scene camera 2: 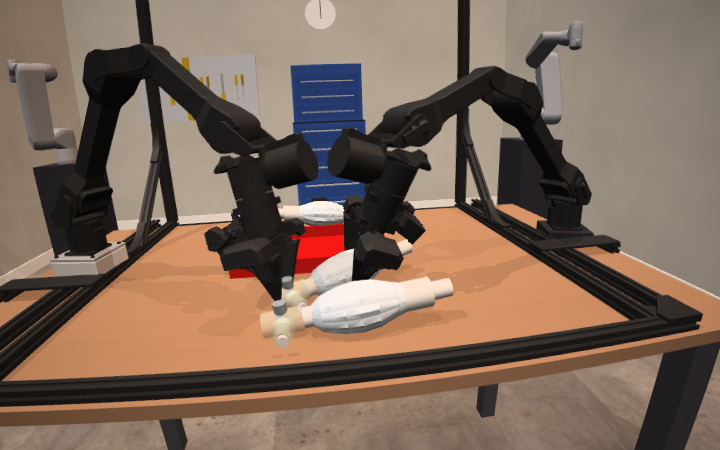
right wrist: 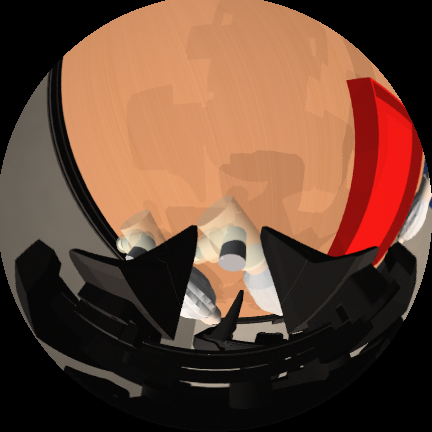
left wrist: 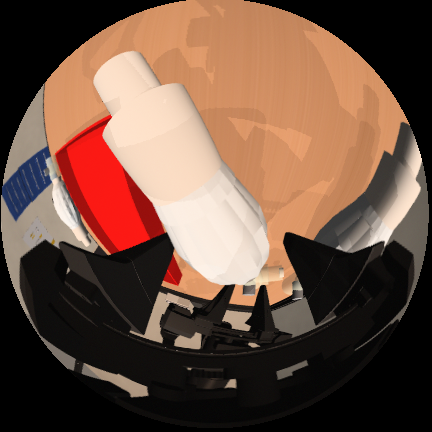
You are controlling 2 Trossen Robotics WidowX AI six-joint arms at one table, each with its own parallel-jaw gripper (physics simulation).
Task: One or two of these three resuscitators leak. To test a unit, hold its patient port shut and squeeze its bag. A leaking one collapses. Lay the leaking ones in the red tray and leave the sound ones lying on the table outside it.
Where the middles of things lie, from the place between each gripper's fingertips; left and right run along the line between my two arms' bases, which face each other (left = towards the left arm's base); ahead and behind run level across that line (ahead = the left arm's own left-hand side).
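Labels:
The red tray (scene camera 2: 319, 243) is 1 cm below my right hand, 24 cm behind it and 5 cm to the left of it.
Counted from my left hand instead, the red tray is 20 mm below, 200 mm behind and 60 mm to the right.

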